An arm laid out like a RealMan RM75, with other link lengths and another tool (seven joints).
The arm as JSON. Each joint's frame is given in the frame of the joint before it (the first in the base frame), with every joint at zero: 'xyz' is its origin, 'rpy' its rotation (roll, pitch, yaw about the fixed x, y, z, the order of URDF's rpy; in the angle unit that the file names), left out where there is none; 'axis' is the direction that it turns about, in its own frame. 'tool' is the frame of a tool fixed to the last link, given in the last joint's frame.
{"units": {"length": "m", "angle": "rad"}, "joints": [
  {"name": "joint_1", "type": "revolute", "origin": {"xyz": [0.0, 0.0, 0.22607]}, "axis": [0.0, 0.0, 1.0]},
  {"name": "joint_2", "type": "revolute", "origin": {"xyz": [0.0, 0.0, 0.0]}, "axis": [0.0, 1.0, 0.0]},
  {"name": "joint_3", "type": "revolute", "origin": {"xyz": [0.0, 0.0, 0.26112]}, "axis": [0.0, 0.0, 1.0]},
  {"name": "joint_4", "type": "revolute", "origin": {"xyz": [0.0, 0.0, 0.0]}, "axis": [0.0, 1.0, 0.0]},
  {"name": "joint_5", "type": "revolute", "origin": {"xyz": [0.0, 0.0, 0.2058]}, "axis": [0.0, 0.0, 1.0]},
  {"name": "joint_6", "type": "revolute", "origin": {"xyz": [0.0, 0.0, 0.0]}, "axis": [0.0, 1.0, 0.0]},
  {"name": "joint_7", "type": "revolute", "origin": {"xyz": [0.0, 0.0, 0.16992]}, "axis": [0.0, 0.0, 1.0]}
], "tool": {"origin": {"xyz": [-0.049, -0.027, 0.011], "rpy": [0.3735, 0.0, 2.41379]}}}
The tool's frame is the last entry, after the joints.
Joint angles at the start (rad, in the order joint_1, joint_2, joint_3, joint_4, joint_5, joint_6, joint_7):
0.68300, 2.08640, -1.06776, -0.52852, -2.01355, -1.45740, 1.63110
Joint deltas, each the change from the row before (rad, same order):
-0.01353, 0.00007, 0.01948, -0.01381, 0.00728, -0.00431, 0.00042
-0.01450, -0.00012, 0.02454, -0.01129, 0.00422, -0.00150, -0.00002
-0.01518, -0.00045, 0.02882, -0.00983, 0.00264, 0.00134, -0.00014
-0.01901, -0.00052, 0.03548, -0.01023, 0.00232, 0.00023, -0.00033
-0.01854, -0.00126, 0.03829, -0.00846, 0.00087, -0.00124, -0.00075
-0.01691, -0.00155, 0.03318, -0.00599, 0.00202, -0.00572, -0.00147
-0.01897, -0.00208, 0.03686, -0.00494, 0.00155, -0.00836, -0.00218
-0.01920, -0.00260, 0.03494, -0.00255, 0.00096, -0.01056, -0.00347
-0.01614, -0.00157, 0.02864, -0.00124, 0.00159, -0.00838, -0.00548
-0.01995, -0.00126, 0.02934, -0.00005, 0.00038, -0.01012, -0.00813
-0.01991, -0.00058, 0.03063, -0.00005, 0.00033, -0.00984, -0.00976
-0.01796, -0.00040, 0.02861, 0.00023, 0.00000, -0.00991, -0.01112
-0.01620, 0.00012, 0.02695, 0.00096, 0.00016, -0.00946, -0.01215
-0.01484, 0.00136, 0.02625, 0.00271, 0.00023, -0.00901, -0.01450
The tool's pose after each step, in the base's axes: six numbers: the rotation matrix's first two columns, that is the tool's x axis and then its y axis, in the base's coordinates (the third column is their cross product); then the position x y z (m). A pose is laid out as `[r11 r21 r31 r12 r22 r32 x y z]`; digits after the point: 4 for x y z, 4 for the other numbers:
[-0.9457 -0.2021 0.2544 -0.2714 0.9219 -0.2764 0.1862 0.3776 -0.1088]
[-0.9453 -0.1910 0.2646 -0.2584 0.9333 -0.2493 0.1896 0.3799 -0.1028]
[-0.9455 -0.1772 0.2732 -0.2404 0.9458 -0.2183 0.1943 0.3826 -0.0960]
[-0.9455 -0.1589 0.2842 -0.2160 0.9592 -0.1826 0.2009 0.3850 -0.0879]
[-0.9451 -0.1398 0.2955 -0.1895 0.9708 -0.1469 0.2084 0.3871 -0.0792]
[-0.9432 -0.1232 0.3086 -0.1667 0.9788 -0.1187 0.2150 0.3876 -0.0716]
[-0.9404 -0.1048 0.3236 -0.1407 0.9860 -0.0896 0.2229 0.3873 -0.0632]
[-0.9369 -0.0871 0.3387 -0.1155 0.9912 -0.0645 0.2312 0.3857 -0.0555]
[-0.9333 -0.0746 0.3514 -0.0958 0.9945 -0.0431 0.2379 0.3839 -0.0494]
[-0.9294 -0.0608 0.3641 -0.0742 0.9970 -0.0228 0.2461 0.3804 -0.0436]
[-0.9250 -0.0488 0.3767 -0.0531 0.9986 -0.0008 0.2541 0.3766 -0.0377]
[-0.9208 -0.0406 0.3879 -0.0357 0.9992 0.0198 0.2612 0.3728 -0.0324]
[-0.9166 -0.0349 0.3983 -0.0209 0.9990 0.0395 0.2675 0.3690 -0.0277]
[-0.9119 -0.0316 0.4091 -0.0084 0.9983 0.0584 0.2730 0.3651 -0.0238]

